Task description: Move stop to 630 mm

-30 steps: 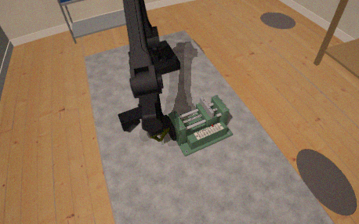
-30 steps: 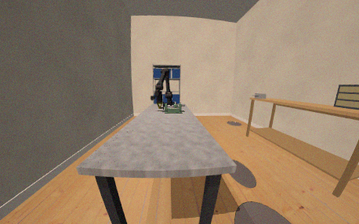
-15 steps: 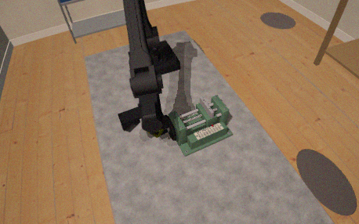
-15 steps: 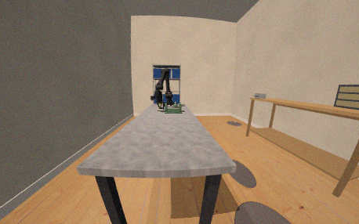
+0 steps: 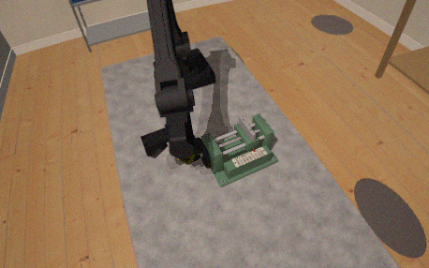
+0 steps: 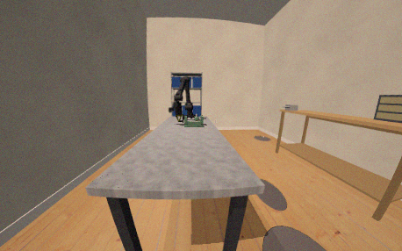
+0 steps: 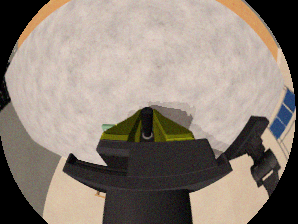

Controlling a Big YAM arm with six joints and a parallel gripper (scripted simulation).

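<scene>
Right now my hand is 3 cm to the right of the black handwheel. Also, from my hand: grey stop block: 19 cm to the left, 4 cm above, 3 cm ahead.
</scene>
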